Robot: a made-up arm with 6 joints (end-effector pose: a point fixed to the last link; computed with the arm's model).
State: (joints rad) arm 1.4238 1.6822 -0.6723 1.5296 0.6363 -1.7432
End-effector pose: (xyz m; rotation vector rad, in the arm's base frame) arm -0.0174 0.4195 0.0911 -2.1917 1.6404 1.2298
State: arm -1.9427 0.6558 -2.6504 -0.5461 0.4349 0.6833
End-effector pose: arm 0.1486 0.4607 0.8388 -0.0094 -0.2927 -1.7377
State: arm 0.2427 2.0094 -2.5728 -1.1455 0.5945 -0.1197
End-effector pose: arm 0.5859 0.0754 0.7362 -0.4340 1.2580 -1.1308
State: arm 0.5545 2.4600 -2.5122 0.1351 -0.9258 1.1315
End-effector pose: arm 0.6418 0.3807 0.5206 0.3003 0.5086 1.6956
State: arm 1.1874 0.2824 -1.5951 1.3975 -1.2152 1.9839
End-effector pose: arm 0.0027 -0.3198 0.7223 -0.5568 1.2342 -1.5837
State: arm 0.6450 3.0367 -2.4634 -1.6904 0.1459 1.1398
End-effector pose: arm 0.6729 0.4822 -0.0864 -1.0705 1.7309 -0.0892
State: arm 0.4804 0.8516 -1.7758 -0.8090 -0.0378 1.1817
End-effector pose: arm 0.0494 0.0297 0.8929 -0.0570 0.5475 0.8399
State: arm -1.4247 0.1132 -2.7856 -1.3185 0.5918 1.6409
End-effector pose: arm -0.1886 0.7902 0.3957 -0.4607 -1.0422 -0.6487
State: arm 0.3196 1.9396 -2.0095 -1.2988 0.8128 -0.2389
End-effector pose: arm 0.6422 0.1150 0.5244 -0.9445 1.6319 -1.4411
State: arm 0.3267 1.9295 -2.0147 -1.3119 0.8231 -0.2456
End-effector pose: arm 0.6364 0.1166 0.5341 -0.9378 1.6184 -1.4591
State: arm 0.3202 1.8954 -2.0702 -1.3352 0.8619 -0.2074
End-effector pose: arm 0.6149 0.1010 0.5822 -0.7933 1.6059 -1.4727
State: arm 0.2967 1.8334 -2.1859 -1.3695 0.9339 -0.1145
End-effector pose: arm 0.5632 0.0631 0.6694 -0.4858 1.5764 -1.4587
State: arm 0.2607 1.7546 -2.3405 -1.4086 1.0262 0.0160
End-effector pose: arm 0.4741 0.0108 0.7670 -0.0839 1.4992 -1.3898
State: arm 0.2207 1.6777 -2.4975 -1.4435 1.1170 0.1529
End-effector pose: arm 0.3642 -0.0392 0.8415 0.3001 1.3728 -1.2718
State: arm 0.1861 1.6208 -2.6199 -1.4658 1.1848 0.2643
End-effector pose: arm 0.2700 -0.0732 0.8806 0.5753 1.2415 -1.1491
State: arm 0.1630 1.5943 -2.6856 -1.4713 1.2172 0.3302
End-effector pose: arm 0.2201 -0.0890 0.8943 0.7108 1.1592 -1.0700
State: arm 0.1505 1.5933 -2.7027 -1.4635 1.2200 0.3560
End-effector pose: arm 0.2120 -0.0928 0.8963 0.7419 1.1361 -1.0417
